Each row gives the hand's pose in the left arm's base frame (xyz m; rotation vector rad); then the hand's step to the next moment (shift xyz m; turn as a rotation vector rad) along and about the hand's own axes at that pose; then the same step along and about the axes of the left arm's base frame.
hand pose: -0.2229 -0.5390 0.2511 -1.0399 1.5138 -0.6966
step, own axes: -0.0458 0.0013 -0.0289 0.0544 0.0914 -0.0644
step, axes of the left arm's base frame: -0.0286 0.0382 0.0256 -0.0840 -0.0156 -0.0904
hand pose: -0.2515 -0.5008 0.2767 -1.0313 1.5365 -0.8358
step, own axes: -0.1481 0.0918 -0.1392 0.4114 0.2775 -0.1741
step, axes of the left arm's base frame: -0.1429 0.1712 0.0004 -0.2515 -0.2747 -0.3713
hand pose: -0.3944 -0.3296 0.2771 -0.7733 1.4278 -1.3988
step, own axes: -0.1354 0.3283 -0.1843 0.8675 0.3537 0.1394
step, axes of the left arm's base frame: -0.0655 0.2389 -0.3142 -0.1041 -0.7982 -0.4992
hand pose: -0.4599 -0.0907 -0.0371 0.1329 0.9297 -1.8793
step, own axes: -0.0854 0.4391 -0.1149 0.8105 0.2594 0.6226
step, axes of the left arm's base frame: 0.3660 0.0445 -0.2782 -0.0091 -1.0511 -0.0837
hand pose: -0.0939 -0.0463 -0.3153 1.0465 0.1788 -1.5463
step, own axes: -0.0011 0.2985 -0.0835 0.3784 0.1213 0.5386
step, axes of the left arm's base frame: 0.2976 -0.0323 0.0804 -0.1298 -0.6481 0.1057
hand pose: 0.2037 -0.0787 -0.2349 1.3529 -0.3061 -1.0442
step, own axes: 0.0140 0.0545 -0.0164 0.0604 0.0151 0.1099
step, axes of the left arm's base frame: 0.0430 -0.0070 0.0392 -0.0398 -0.1183 0.0192
